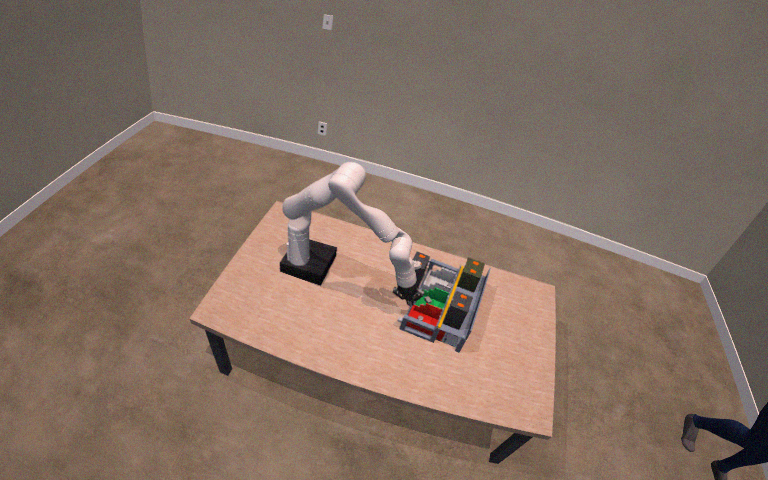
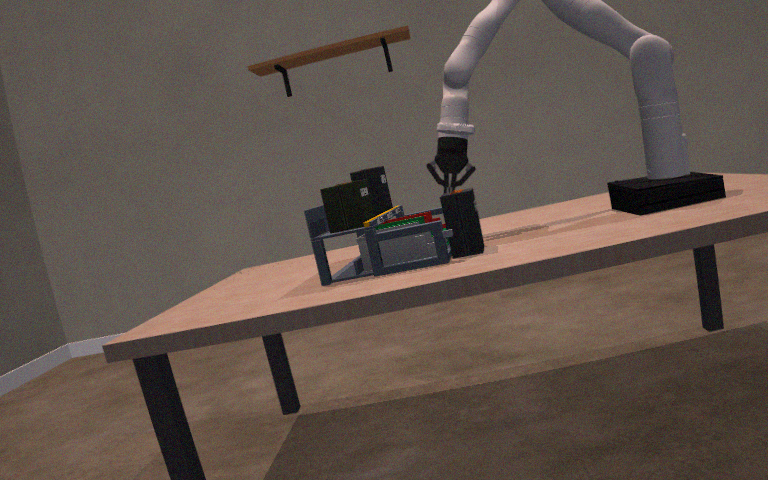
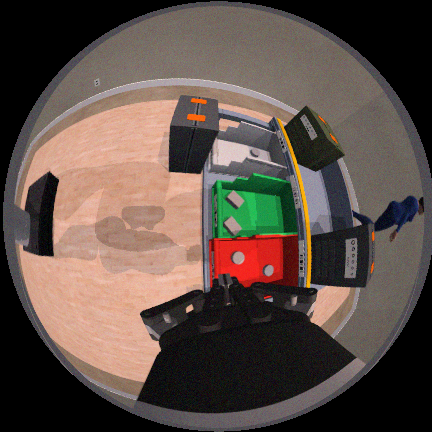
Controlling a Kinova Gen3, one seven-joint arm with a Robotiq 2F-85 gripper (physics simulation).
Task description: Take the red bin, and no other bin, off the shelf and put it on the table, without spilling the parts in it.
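Places are measured from the arm's base along level axes (x back, y down, z right), in metres.
Where they show: gripper, fingertip midpoint: [image 1: 410, 304] [image 3: 224, 280]; arm's base at its link origin: [image 1: 299, 258] [image 2: 666, 176].
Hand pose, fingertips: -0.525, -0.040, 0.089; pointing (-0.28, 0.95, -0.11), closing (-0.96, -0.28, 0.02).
Each offset is from my fingertips to the centre of the thing, as dx, dy, dz. "spot": to the spot under its first point. Level surfaces: height alone.
The red bin @[-0.090, +0.054, +0.005] [image 1: 426, 312] [image 3: 257, 254] [image 2: 411, 217] sits in the low grey shelf [image 1: 455, 339] [image 2: 322, 262] at its near end, with two grey round parts @[spot: -0.057, +0.078, -0.013] [image 3: 238, 257] in it. A green bin @[-0.107, +0.054, -0.093] [image 1: 435, 296] [image 3: 261, 205] sits beside it, and a pale grey bin @[-0.115, +0.054, -0.225] [image 1: 441, 276] [image 3: 238, 155] beyond that. My gripper [image 1: 407, 294] [image 2: 451, 183] [image 3: 224, 280] is shut with nothing between the fingers. It points down just over the red bin's front rim, at the shelf's open side.
A black box @[+0.018, +0.032, -0.233] [image 1: 421, 261] [image 2: 462, 221] [image 3: 193, 132] stands on the table @[dy +0.097] [image 1: 334, 333] by the shelf's far corner. An olive box @[-0.213, -0.053, -0.215] [image 1: 473, 273] [image 3: 314, 137] and another black box @[-0.184, -0.065, +0.014] [image 1: 458, 310] [image 3: 342, 255] stand on the shelf's upper level. A person [image 3: 397, 213] shows beyond the table.
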